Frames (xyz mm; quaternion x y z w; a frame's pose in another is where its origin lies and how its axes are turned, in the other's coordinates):
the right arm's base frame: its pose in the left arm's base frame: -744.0 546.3 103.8 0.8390 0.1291 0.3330 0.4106
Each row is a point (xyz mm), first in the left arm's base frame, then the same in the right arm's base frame.
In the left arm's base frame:
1: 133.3 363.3 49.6
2: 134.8 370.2 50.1
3: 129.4 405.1 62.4
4: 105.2 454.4 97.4
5: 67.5 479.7 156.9
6: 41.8 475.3 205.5
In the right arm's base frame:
1: 539.3 23.3 717.4
2: 544.0 19.3 714.0
3: 562.7 7.2 684.0
4: 584.6 4.6 622.7
5: 595.9 37.0 556.2
6: 596.6 78.8 520.3

